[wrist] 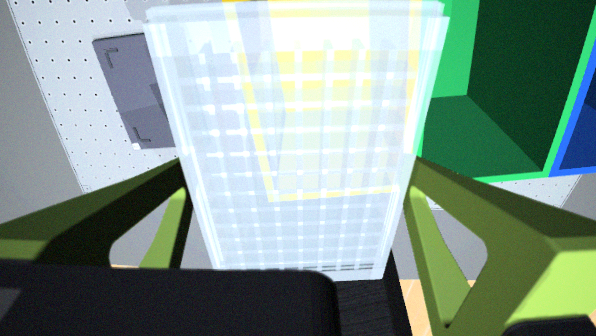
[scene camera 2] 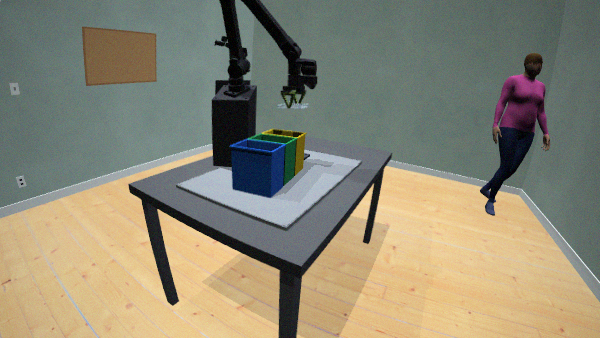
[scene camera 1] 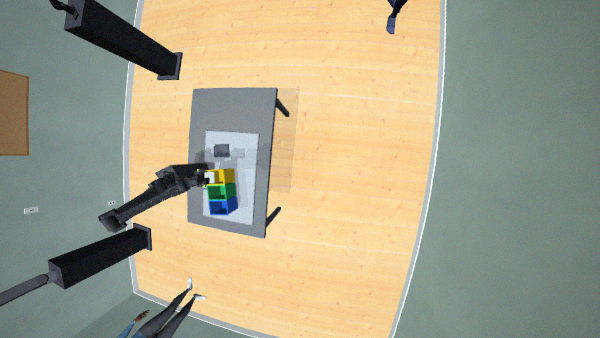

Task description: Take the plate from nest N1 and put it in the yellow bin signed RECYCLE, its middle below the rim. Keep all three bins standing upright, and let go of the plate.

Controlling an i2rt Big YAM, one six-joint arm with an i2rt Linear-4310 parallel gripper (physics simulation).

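Seen in the pictures: gripper, fingertip midpoint: [wrist: 297,167] [scene camera 2: 293,107] [scene camera 1: 207,176]; arm's base, link origin: [scene camera 2: 237,91] [scene camera 1: 170,178].
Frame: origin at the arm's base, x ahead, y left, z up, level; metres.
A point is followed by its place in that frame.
Observation:
My gripper [scene camera 1: 204,178] @[z -0.059, x 0.307, y 0.056 m] [scene camera 2: 294,103] @[z -0.059, x 0.307, y 0.056 m] [wrist: 297,167] @[z -0.059, x 0.307, y 0.056 m] is shut on the plate [scene camera 1: 210,177] @[z -0.047, x 0.342, y 0.058 m] [scene camera 2: 304,106] @[z -0.049, x 0.367, y 0.052 m] [wrist: 310,230] @[z -0.052, x 0.279, y 0.048 m], a clear gridded plate gripped by its two long sides and roughly level. It hangs well above the table, above the rim height of the yellow bin [scene camera 1: 229,175] @[z -0.275, x 0.362, y 0.051 m] [scene camera 2: 300,156] @[z -0.286, x 0.362, y 0.054 m]. In the wrist view the yellow rim shows through the plate's far and middle part; the plate's left and near parts reach past that rim. The bin stands upright; its sign does not show. The grey nest [scene camera 1: 221,150] @[z -0.351, x 0.208, y 0.255 m] [wrist: 122,95] @[z -0.351, x 0.202, y 0.297 m] holds no plate.
The green bin [scene camera 1: 230,190] @[z -0.267, x 0.388, y -0.078 m] [scene camera 2: 289,167] @[z -0.298, x 0.389, y -0.085 m] [wrist: 515,65] @[z -0.263, x 0.305, y -0.154 m] and the blue bin [scene camera 1: 231,205] @[z -0.257, x 0.414, y -0.208 m] [scene camera 2: 256,172] @[z -0.271, x 0.366, y -0.278 m] [wrist: 575,145] @[z -0.219, x 0.246, y -0.224 m] stand upright in a row beside the yellow one, on a pale mat [scene camera 1: 245,200] @[z -0.365, x 0.492, y -0.176 m] [scene camera 2: 285,215] @[z -0.363, x 0.541, y -0.343 m] [wrist: 42,60] @[z -0.363, x 0.243, y 0.412 m]. A person [scene camera 2: 522,105] is at the right, away from the table.

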